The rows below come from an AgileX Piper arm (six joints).
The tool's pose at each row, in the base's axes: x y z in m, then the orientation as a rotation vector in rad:
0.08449, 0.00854, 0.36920, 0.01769, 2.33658, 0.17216
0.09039, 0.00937, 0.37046, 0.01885, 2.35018, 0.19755
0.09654, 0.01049, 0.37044, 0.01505, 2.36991, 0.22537
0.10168, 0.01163, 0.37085, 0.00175, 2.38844, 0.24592
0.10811, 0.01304, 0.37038, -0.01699, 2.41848, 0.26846
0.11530, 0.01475, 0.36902, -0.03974, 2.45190, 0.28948
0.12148, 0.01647, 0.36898, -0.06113, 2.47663, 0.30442
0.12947, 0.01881, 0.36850, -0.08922, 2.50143, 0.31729
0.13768, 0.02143, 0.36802, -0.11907, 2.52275, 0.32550
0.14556, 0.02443, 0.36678, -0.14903, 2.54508, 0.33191
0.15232, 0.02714, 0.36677, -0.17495, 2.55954, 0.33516
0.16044, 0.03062, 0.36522, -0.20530, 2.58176, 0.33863
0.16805, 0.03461, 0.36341, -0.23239, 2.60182, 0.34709
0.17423, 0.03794, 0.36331, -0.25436, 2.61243, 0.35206
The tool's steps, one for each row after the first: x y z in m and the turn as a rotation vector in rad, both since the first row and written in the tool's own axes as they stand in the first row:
-0.00496, 0.00075, 0.00345, -0.01713, 0.01501, 0.00929
-0.00916, 0.00161, 0.00800, -0.03698, 0.03671, 0.01599
-0.01297, 0.00259, 0.01153, -0.05442, 0.05734, 0.01360
-0.01702, 0.00367, 0.01662, -0.07390, 0.09004, 0.00851
-0.02096, 0.00490, 0.02290, -0.09295, 0.12641, 0.00043
-0.02513, 0.00635, 0.02756, -0.10777, 0.15374, -0.00880
-0.03021, 0.00829, 0.03388, -0.12294, 0.18161, -0.02315
-0.03542, 0.01050, 0.04040, -0.13552, 0.20596, -0.04011
-0.03984, 0.01299, 0.04724, -0.14668, 0.23140, -0.05740
-0.04437, 0.01541, 0.05241, -0.15510, 0.24856, -0.07320
-0.04870, 0.01833, 0.05970, -0.16415, 0.27408, -0.09124
-0.05246, 0.02175, 0.06687, -0.17573, 0.29781, -0.10553
-0.05648, 0.02479, 0.07175, -0.18431, 0.31142, -0.11800

